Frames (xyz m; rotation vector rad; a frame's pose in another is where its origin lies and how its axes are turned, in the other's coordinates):
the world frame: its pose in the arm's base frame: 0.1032 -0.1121 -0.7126 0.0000 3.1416 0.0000
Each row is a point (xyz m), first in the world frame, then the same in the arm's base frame.
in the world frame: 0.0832 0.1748 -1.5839
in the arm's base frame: 0.0200 0.0627 0.8713
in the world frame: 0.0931 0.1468 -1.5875
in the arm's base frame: 0.0101 0.0347 0.8749
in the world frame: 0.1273 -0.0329 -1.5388
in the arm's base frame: -0.0241 -0.1450 0.8262
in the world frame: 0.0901 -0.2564 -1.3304
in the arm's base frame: 0.0131 -0.3685 0.6178
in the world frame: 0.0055 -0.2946 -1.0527
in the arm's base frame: 0.0977 -0.4067 0.3401
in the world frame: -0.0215 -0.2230 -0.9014
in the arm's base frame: 0.1247 -0.3351 0.1888
